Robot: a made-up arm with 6 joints. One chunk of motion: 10 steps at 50 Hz.
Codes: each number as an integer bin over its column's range. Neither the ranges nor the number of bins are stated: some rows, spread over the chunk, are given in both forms.
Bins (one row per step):
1: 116 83 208 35 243 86
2: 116 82 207 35 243 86
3: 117 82 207 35 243 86
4: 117 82 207 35 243 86
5: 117 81 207 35 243 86
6: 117 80 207 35 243 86
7: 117 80 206 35 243 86
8: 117 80 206 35 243 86
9: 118 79 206 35 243 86
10: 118 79 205 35 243 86
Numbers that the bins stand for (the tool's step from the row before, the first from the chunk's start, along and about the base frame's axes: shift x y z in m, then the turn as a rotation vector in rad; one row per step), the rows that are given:
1: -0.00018 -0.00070 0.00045 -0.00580 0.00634 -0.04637
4: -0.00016 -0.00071 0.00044 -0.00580 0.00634 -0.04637
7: -0.00016 -0.00075 0.00042 -0.00580 0.00634 -0.04637
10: -0.00015 -0.00076 0.00041 -0.00580 0.00634 -0.04637
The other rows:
2: -0.00018 -0.00071 0.00044 -0.00580 0.00634 -0.04637
3: -0.00016 -0.00071 0.00044 -0.00580 0.00634 -0.04637
5: -0.00016 -0.00073 0.00044 -0.00580 0.00634 -0.04637
6: -0.00016 -0.00075 0.00044 -0.00580 0.00634 -0.04637
8: -0.00016 -0.00075 0.00042 -0.00580 0.00634 -0.04637
9: -0.00015 -0.00076 0.00042 -0.00580 0.00634 -0.04637

